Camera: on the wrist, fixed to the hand. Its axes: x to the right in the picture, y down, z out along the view.
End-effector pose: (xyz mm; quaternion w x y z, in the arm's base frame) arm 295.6 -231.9 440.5 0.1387 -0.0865 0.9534 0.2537
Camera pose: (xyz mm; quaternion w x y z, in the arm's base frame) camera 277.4 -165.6 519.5 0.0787 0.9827 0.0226 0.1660
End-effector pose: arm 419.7 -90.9 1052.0 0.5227 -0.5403 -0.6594 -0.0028
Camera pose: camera 512.4 -80.4 1004.4 0.2292 0.6213 -0.3404 -0.6675
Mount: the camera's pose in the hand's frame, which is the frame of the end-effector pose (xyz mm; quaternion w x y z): -13.4 97.4 -36.1 0.0104 0.0094 0.3356 -0.9419
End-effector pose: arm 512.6 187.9 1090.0 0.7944 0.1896 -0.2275 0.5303
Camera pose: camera 423.4 233.0 1058.5 0.5823 0.0458 0.4478 -0.6770
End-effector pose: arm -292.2 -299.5 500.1 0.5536 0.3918 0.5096 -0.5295
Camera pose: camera -200.5 -249.0 496.6 0.6677 0.2930 -0.5551 0.4002
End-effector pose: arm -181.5 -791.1 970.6 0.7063 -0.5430 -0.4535 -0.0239
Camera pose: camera -115.9 -785.9 889.1 0.1421 0.4362 -0.2794 -0.8435
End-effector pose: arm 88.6 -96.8 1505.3 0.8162 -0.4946 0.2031 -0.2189
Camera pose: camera 73.0 -74.8 1404.1 0.2612 0.1153 0.1919 0.9390
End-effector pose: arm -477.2 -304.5 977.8 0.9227 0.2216 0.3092 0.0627
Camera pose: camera -507.5 -207.5 1003.0 0.0372 0.3013 -0.5222 0.7970
